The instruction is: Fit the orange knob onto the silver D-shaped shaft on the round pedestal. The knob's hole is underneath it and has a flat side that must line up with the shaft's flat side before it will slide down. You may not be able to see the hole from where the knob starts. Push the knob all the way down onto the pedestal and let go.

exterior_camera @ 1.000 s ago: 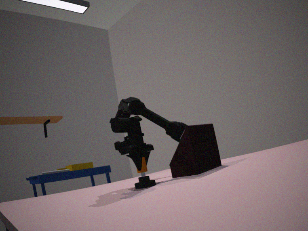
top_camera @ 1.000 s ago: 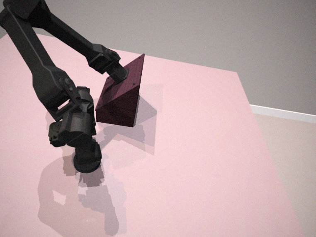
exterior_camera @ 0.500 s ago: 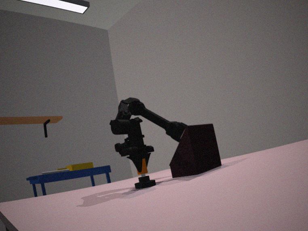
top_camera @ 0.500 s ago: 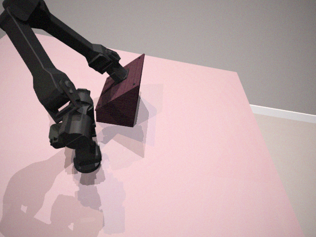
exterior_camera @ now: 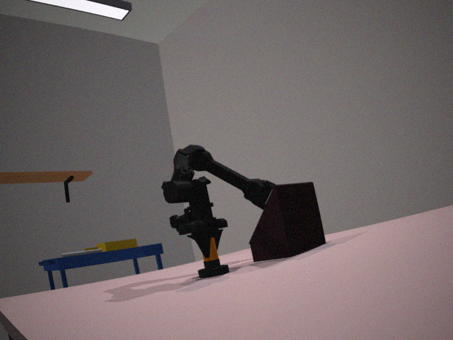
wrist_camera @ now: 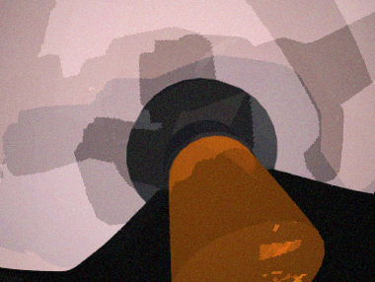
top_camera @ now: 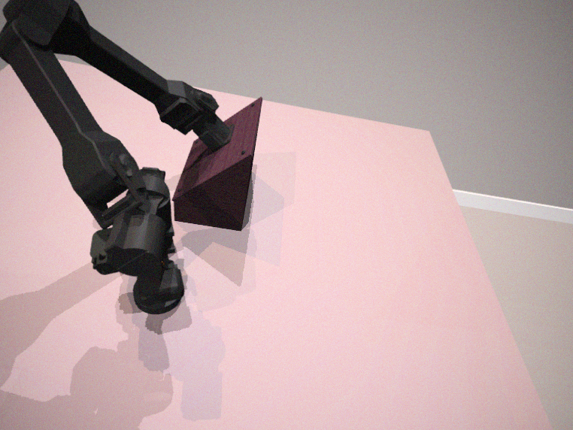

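The round dark pedestal is 20 mm below my gripper tip. From my gripper tip the other things lie so: orange knob (30 mm above).
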